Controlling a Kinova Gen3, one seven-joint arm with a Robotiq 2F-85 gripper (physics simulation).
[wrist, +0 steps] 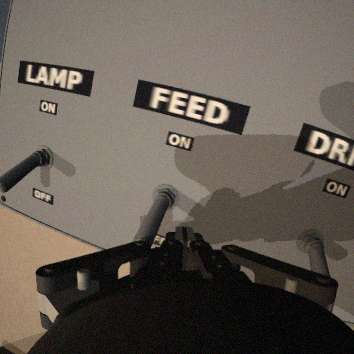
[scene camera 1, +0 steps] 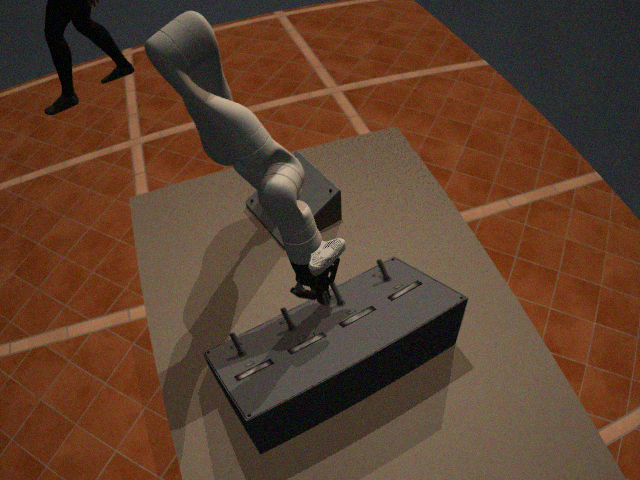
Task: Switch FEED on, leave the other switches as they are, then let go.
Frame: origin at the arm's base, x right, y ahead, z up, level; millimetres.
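Seen in the pictures: gripper, fingertip midpoint: (wrist: 182, 237) (scene camera 1: 325, 302).
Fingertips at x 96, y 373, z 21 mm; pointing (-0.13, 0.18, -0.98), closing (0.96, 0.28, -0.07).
Observation:
Pixels of each thing's top centre, then the offset from my fingertips to it. "spot": a spot on its surface instead. Level surfaces: height alone.
- FEED switch lever, middle of its top: (wrist: 147, 219) (scene camera 1: 336, 287) dx -23, dy +9, dz +47 mm
- label, surface spot: (wrist: 179, 141) spot: dx -24, dy +68, dz +29 mm
- LAMP lever, middle of its top: (wrist: 2, 165) (scene camera 1: 383, 263) dx -143, dy +7, dz +47 mm
- tan table, its level: dz -84 mm
- fourth lever, middle of its top: (scene camera 1: 235, 338) dx +217, dy +14, dz +47 mm
The FEED switch lever (scene camera 1: 336, 293) (wrist: 155, 217) leans toward its OFF side, away from the ON label (wrist: 179, 141); its tip and part of the OFF label are hidden behind my gripper in the wrist view. My gripper (scene camera 1: 324, 299) (wrist: 182, 237) is shut and empty, its fingertips low over the panel just beside the FEED lever, on the DRIVE side. Whether they touch the lever cannot be told. The LAMP lever (scene camera 1: 382, 270) (wrist: 25, 170) also leans toward OFF. The lever under the partly visible DRI... label (scene camera 1: 287, 319) (wrist: 316, 255) leans the same way.
The grey switch box (scene camera 1: 361, 356) (wrist: 270, 45) stands on the tan table (scene camera 1: 496, 392). A fourth lever (scene camera 1: 236, 344) stands at its far left end in the scene view. The arm's grey base block (scene camera 1: 328, 198) is behind the box. A dark figure's legs (scene camera 1: 62, 56) show at the upper left.

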